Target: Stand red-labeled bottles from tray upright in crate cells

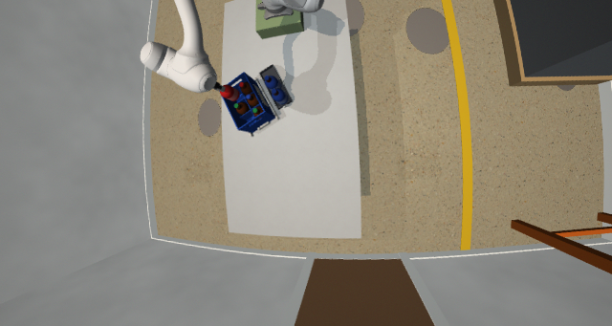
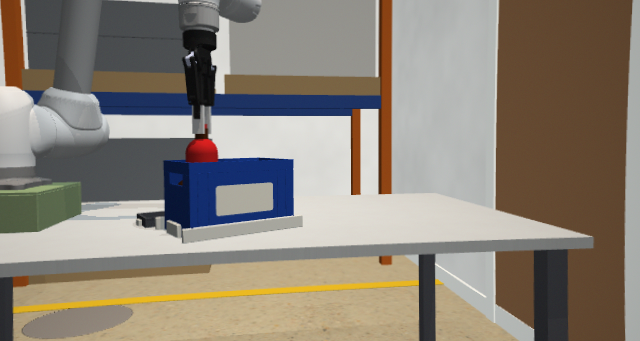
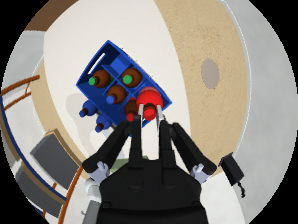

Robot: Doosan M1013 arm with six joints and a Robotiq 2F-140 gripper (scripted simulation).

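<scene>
Right now the red-labeled bottle is 9 cm below my hand. Round my hand: blue crate 5 cm ahead, 8 cm to the left, 19 cm below.
</scene>
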